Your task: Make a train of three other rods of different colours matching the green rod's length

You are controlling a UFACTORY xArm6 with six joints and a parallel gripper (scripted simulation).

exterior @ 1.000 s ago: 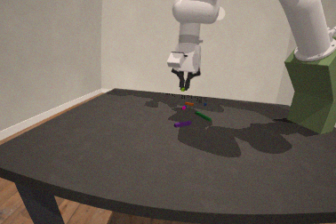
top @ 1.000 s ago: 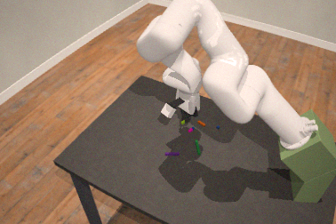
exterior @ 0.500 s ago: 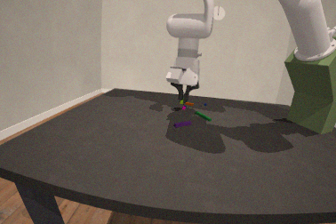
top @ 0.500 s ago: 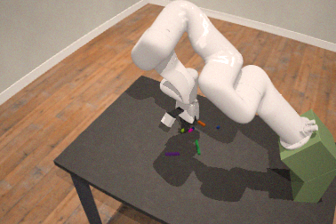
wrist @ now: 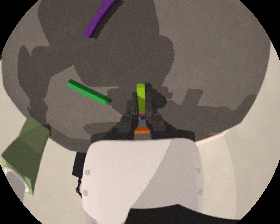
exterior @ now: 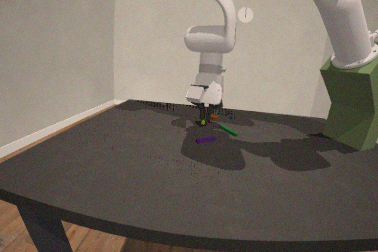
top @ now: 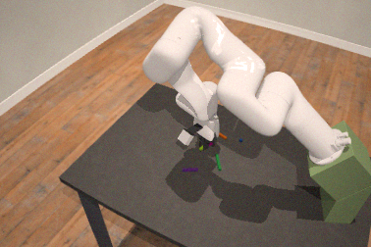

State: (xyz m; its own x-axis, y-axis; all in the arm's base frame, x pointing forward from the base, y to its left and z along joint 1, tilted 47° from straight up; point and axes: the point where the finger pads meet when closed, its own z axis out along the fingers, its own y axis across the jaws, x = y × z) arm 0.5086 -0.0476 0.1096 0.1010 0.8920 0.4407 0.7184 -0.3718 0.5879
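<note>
My gripper is now 20 mm above the lime rod. From my hand the other things lie so: green rod: 90 mm behind, 30 mm to the left, 30 mm below; magenta rod: 40 mm to the right, 30 mm below; orange rod: 20 mm behind, 110 mm to the right, 30 mm below.
</note>
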